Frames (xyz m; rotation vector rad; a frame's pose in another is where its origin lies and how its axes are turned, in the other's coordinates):
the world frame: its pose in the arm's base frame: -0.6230 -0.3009 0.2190 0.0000 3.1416 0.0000
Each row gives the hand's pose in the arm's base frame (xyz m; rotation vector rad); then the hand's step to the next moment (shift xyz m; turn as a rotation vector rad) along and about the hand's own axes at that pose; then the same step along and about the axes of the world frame.
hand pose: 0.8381 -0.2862 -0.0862 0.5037 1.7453 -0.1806
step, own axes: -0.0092 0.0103 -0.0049 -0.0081 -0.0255 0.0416
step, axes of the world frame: -0.0015 0.0089 -0.0115 -0.0275 -0.0407 0.0060
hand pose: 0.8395 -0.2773 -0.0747 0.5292 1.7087 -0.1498
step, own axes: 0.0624 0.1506 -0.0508 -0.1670 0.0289 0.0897
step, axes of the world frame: -0.0111 0.1692 0.0203 -0.1122 -0.0526 -0.1463
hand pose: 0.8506 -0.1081 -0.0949 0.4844 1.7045 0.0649
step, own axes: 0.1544 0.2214 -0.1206 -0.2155 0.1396 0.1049
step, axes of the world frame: 0.0703 0.2826 0.0509 -0.1631 0.0275 -0.2227
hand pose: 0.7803 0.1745 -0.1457 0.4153 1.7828 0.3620
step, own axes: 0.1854 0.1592 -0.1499 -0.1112 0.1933 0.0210
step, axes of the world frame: 0.1733 0.2226 0.0508 -0.0628 0.1209 -0.1778
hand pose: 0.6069 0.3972 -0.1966 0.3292 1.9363 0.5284
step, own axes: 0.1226 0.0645 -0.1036 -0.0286 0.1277 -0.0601
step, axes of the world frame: 0.1453 0.0895 0.0284 0.0444 0.0846 -0.1078
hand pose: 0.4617 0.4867 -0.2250 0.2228 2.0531 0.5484
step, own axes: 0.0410 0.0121 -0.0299 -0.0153 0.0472 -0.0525
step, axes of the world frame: 0.0475 0.0172 0.0129 0.0398 0.0207 -0.0567
